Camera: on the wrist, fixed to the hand. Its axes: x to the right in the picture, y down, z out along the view.
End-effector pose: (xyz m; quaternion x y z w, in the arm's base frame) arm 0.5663 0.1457 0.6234 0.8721 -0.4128 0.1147 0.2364
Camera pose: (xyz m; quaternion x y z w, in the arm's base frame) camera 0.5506 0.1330 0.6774 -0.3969 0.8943 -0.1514 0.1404
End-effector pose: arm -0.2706 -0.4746 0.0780 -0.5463 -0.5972 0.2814 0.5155
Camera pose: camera -0.2178 -0.4561 0.0640 -0.6388 -0.0975 0.7463 0.1596
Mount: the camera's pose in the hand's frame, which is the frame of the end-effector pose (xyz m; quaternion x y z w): 0.0199 0.0363 -0.0402 0.1762 -0.1829 0.6680 0.6995
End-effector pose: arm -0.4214 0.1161 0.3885 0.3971 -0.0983 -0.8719 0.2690
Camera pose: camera -0.3880 0.0766 0.3630 0.1000 -0.5369 -0.4855 0.6827
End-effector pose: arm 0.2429 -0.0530 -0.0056 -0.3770 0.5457 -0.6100 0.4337
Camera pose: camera 0.2029 -0.0591 -0.0467 0.0657 0.4467 -0.1642 0.8770
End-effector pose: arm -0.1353 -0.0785 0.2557 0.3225 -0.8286 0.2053 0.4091
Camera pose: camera -0.1480 -0.0358 0.2924 0.2183 0.8336 -0.5039 0.0593
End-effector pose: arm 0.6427 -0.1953 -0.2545 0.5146 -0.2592 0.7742 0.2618
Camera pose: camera 0.5851 -0.1920 -0.2542 -0.3746 0.4365 -0.6680 0.4721
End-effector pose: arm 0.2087 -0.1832 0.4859 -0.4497 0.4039 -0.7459 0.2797
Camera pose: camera 0.1659 -0.2034 0.4529 -0.1319 0.4003 -0.3238 0.8470
